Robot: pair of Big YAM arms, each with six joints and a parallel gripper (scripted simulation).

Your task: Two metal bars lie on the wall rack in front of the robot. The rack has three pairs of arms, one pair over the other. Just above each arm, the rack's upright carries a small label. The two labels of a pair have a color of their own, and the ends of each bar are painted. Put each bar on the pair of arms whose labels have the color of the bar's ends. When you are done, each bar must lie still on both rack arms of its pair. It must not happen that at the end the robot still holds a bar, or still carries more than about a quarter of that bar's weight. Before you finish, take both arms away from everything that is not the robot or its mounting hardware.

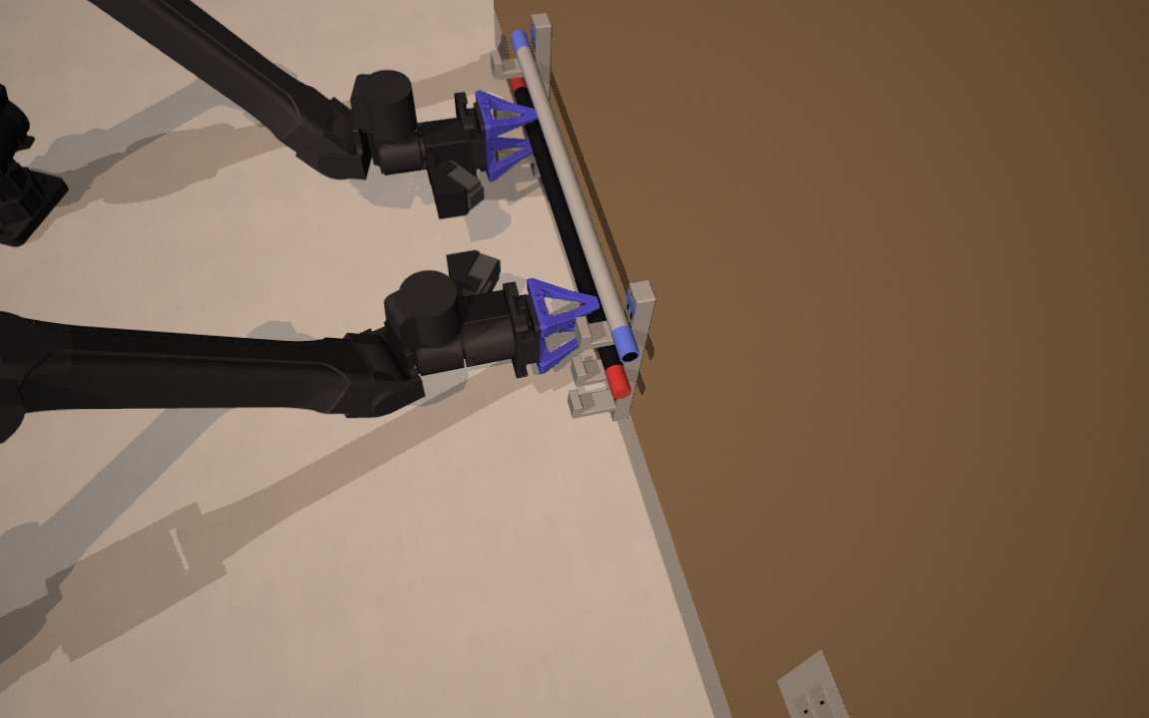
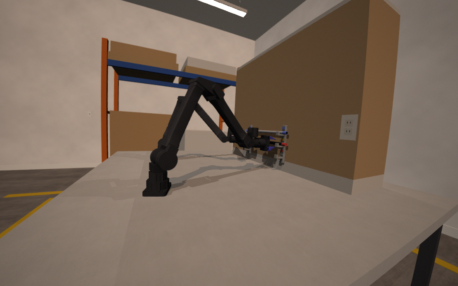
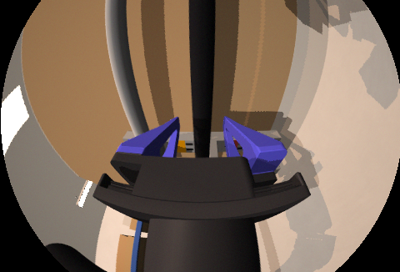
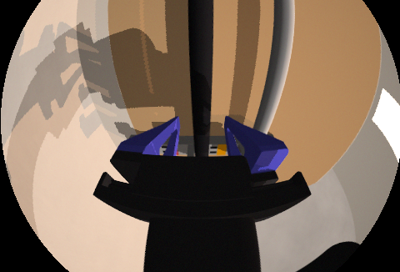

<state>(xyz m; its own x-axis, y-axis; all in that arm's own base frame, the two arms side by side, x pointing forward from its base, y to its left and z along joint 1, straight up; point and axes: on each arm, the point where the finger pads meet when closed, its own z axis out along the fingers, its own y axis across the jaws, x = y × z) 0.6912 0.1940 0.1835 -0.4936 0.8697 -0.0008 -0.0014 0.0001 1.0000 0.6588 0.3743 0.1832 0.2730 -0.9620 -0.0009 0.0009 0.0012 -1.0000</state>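
Right now my right hand is 15 cm to the right of the metal bar. Round my right hand: grey skirting strip 15 cm below, 11 cm to the left, 3 cm ahead; then brown wall panel 27 cm above, 18 cm ahead, 12 cm to the left.
The metal bar lies 1 cm ahead of my left hand and 15 cm to the right of it. Also, from my left hand: grey skirting strip: 5 cm ahead, 19 cm to the right, 15 cm below; brown wall panel: 20 cm ahead, 18 cm to the right, 27 cm above.
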